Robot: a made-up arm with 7 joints. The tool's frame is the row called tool. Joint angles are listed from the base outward.
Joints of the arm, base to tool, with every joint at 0 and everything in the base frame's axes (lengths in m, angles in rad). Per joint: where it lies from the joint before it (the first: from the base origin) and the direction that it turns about. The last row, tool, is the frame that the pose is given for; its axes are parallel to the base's.
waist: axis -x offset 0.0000 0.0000 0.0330
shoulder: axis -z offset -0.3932 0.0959 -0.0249
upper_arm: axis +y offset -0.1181 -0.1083 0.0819
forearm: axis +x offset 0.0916 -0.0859 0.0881
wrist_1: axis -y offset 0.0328 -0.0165 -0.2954
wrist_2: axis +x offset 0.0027 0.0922 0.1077
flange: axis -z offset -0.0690 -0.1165 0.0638
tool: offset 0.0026 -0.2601 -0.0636
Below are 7 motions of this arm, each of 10 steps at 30 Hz.
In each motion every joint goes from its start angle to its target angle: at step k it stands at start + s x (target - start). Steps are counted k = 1, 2, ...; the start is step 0. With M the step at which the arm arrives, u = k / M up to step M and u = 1 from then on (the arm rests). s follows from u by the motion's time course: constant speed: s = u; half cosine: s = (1 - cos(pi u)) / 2; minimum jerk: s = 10 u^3 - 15 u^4 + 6 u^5.
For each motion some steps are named. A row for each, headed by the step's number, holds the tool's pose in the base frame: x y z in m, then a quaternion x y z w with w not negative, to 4 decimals.
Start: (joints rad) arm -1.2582 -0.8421 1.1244 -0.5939 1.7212 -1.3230 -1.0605
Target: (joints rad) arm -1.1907 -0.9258 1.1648 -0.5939 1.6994 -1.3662 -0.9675
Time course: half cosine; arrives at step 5
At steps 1, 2, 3, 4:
1: -0.3706 -0.3256 -0.1857 -0.3047 -0.6222 0.2880 0.6611
2: -0.3636 -0.3343 -0.1795 -0.3085 -0.6266 0.2885 0.6550
3: -0.3549 -0.3447 -0.1713 -0.3131 -0.6321 0.2891 0.6472
4: -0.3479 -0.3529 -0.1642 -0.3167 -0.6366 0.2896 0.6408

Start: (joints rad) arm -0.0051 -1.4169 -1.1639 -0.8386 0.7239 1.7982 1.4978
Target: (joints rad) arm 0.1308 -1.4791 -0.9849 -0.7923 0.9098 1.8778 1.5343
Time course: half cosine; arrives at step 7
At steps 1, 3, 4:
1: 0.1429 0.1763 -0.1424 0.5416 0.1148 0.5014 0.6649
3: 0.1409 0.1828 -0.1633 0.4998 0.1494 0.5264 0.6715
4: 0.1389 0.1858 -0.1778 0.4720 0.1728 0.5415 0.6739

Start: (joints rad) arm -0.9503 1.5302 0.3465 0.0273 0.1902 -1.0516 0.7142
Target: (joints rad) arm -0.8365 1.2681 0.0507 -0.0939 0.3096 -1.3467 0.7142
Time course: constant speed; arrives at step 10
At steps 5, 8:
5: -0.6711 0.0449 0.4381 -0.3285 0.4645 -0.5716 0.5913
8: -0.6701 0.0801 0.4331 -0.4093 0.3904 -0.5743 0.5918

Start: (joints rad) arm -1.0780 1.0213 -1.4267 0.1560 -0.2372 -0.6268 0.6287
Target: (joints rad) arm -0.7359 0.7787 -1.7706 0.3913 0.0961 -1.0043 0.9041
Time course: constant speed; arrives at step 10
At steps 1, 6, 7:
1: -0.8356 0.0084 0.1214 -0.0436 -0.1314 -0.8388 0.5266
6: -0.7767 0.0786 0.0305 -0.0729 -0.3530 -0.8553 0.3722
7: -0.7596 0.0871 0.0091 -0.0696 -0.3935 -0.8528 0.3364

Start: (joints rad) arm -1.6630 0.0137 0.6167 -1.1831 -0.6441 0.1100 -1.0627
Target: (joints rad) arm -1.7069 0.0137 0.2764 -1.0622 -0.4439 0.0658 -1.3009
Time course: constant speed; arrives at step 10
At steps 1, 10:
1: -0.2034 0.0664 -0.4241 0.3388 0.2042 0.7216 0.5681
10: -0.1868 0.0490 -0.3693 0.3926 0.0086 0.6975 0.5994

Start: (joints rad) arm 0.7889 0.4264 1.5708 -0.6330 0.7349 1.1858 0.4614
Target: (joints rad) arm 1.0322 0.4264 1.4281 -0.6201 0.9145 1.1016 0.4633
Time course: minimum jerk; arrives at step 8
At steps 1, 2, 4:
1: -1.0536 -0.2278 0.1486 0.0636 0.3224 -0.4822 0.8121
2: -1.0507 -0.2326 0.1496 0.0524 0.3097 -0.4769 0.8210
4: -1.0355 -0.2542 0.1588 -0.0017 0.2529 -0.4491 0.8569

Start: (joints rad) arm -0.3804 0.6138 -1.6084 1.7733 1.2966 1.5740 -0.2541
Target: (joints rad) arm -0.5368 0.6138 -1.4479 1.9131 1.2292 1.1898 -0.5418
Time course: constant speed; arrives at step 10
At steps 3, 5, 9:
3: -0.5782 0.1759 0.5859 -0.3083 0.7340 -0.3988 0.4551
5: -0.5574 0.1359 0.5797 -0.3067 0.7668 -0.3378 0.4514
9: -0.5188 0.0659 0.5535 -0.2996 0.8226 -0.2159 0.4324

